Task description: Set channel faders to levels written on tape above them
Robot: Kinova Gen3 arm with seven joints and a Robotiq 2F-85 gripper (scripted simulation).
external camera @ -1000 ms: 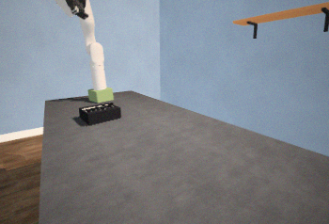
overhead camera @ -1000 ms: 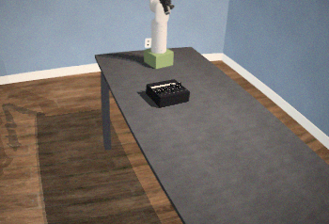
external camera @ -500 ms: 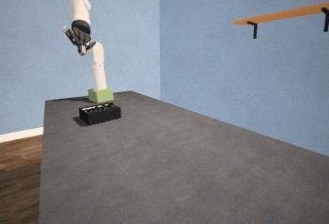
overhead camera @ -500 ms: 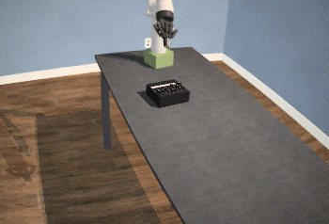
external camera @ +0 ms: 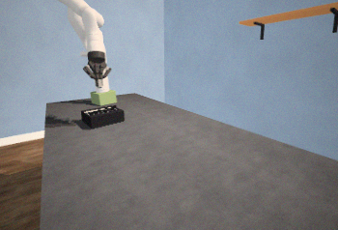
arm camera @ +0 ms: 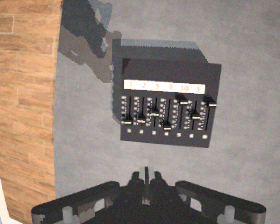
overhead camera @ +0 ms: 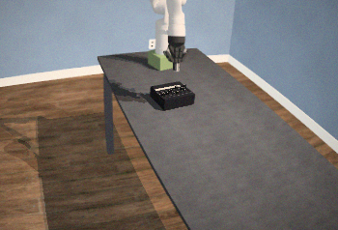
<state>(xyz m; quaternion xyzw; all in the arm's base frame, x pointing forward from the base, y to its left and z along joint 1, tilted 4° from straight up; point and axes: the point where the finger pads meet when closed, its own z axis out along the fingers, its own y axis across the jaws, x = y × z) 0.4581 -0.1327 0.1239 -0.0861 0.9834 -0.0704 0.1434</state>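
Right now the master fader cap is 60 mm behind my hand, 90 mm to the left of it and 130 mm below it.
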